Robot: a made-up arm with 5 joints.
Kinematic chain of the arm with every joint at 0, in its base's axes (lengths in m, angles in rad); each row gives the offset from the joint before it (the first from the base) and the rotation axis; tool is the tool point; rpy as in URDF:
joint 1: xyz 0 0 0.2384 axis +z
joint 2: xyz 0 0 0 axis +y
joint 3: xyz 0.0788 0 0.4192 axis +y
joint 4: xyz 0.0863 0 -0.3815 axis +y
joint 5: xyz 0.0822 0 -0.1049 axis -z
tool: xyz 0 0 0 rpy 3.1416 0 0
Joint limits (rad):
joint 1: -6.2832..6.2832
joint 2: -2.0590..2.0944
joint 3: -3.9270..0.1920
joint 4: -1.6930..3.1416
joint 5: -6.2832..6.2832
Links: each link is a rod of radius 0.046 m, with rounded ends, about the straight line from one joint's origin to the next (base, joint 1, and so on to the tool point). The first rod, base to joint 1, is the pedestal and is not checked.
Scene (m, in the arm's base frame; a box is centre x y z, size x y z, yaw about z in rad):
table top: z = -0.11
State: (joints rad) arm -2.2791 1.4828 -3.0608 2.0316 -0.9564
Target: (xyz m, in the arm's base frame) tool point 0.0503 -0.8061 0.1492
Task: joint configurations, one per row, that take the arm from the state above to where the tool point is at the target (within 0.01 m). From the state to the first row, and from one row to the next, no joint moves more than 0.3 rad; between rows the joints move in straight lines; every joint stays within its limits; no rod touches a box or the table.
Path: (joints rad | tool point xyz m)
1: -2.0222 1.4830 -3.0583 2.0952 -0.9564 | -0.3598 -0.7422 0.1528
2: -1.7654 1.4832 -3.0559 2.1589 -0.9564 | -0.1578 -0.8009 0.1507
3: -1.5085 1.4834 -3.0534 2.2225 -0.9564 | 0.0503 -0.8061 0.1492

